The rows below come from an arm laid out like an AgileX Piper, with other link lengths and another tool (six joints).
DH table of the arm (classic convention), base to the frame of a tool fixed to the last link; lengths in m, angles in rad. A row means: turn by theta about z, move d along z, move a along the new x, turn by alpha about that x. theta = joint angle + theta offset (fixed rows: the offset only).
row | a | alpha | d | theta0
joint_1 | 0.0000 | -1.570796 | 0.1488 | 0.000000
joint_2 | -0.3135 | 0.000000 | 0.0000 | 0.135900
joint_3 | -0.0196 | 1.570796 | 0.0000 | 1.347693
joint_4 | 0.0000 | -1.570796 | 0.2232 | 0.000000
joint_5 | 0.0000 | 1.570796 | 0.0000 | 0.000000
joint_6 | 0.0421 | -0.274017 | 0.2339 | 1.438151
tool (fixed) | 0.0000 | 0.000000 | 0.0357 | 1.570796
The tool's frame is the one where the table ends.
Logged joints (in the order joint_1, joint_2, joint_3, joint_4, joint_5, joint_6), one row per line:
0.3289, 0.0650, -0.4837, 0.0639, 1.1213, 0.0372
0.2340, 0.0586, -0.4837, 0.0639, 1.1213, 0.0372
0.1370, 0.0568, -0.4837, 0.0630, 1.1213, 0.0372
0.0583, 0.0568, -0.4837, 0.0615, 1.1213, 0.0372
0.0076, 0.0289, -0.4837, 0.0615, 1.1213, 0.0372
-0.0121, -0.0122, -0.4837, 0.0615, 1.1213, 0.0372
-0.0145, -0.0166, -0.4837, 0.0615, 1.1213, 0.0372
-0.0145, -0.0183, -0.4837, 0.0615, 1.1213, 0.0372
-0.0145, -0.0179, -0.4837, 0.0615, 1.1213, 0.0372
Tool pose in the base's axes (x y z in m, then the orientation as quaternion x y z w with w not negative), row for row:
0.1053, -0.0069, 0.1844, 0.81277, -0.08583, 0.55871, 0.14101
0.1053, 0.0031, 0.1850, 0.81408, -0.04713, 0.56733, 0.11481
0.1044, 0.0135, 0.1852, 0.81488, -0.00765, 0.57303, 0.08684
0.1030, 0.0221, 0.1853, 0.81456, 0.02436, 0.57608, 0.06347
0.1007, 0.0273, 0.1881, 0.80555, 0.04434, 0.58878, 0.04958
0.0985, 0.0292, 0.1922, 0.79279, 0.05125, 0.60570, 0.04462
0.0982, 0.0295, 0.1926, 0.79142, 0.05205, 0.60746, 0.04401
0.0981, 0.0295, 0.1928, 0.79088, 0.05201, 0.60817, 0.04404
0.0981, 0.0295, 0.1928, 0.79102, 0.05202, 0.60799, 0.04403
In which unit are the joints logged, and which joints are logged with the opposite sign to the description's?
The joints are logged in radians. Opposite sign: joint_1, joint_4.
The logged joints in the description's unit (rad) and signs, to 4 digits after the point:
-0.3289, 0.0650, -0.4837, -0.0639, 1.1213, 0.0372
-0.2340, 0.0586, -0.4837, -0.0639, 1.1213, 0.0372
-0.1370, 0.0568, -0.4837, -0.0630, 1.1213, 0.0372
-0.0583, 0.0568, -0.4837, -0.0615, 1.1213, 0.0372
-0.0076, 0.0289, -0.4837, -0.0615, 1.1213, 0.0372
0.0121, -0.0122, -0.4837, -0.0615, 1.1213, 0.0372
0.0145, -0.0166, -0.4837, -0.0615, 1.1213, 0.0372
0.0145, -0.0183, -0.4837, -0.0615, 1.1213, 0.0372
0.0145, -0.0179, -0.4837, -0.0615, 1.1213, 0.0372

